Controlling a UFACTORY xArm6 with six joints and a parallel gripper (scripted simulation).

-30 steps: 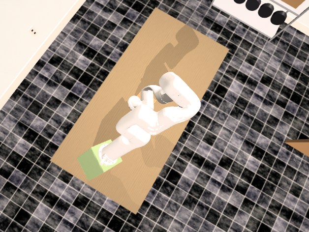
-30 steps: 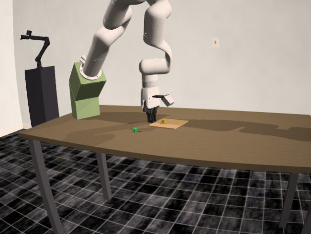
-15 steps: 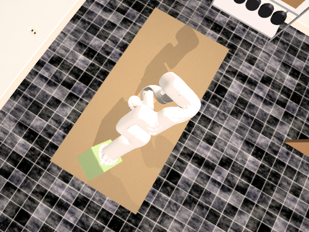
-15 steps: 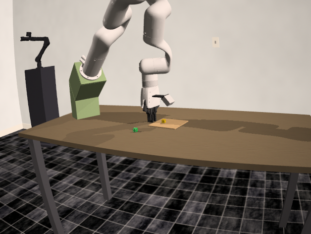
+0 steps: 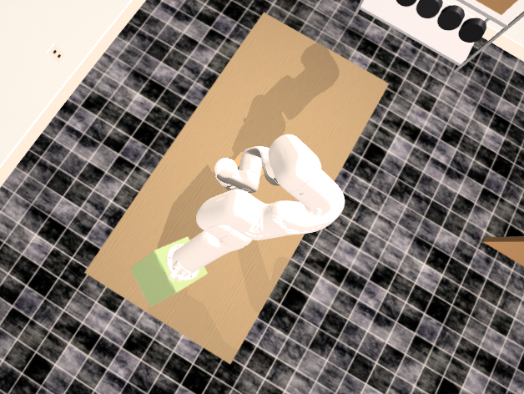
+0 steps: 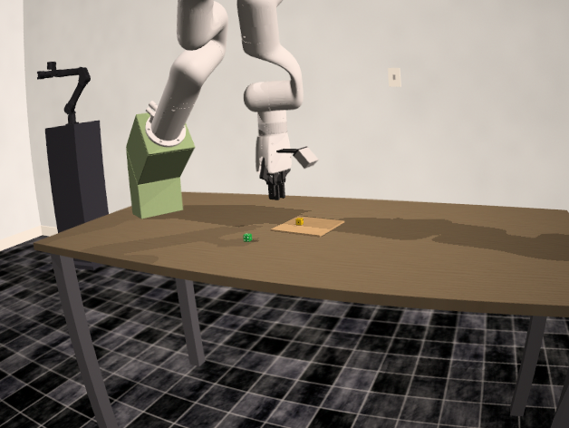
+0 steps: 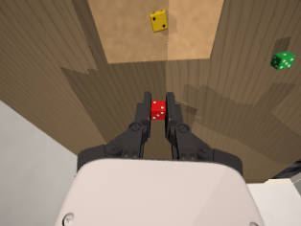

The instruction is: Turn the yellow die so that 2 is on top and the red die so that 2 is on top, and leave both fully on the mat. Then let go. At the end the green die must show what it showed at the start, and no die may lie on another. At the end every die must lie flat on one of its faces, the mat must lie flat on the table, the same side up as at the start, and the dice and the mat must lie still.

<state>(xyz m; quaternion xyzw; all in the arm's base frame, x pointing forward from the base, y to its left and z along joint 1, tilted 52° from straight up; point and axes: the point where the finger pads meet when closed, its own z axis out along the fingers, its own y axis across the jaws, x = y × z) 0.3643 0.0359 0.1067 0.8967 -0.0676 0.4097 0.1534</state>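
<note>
Now: hand 60 mm short of the yellow die, 20 mm to the left of it and 80 mm above it. Also, from my hand: red die 10 mm behind, 10 mm below; then green die 30 mm behind, 160 mm to the right, 80 mm below; then tan mat 90 mm ahead, 20 mm to the right, 90 mm below.
</note>
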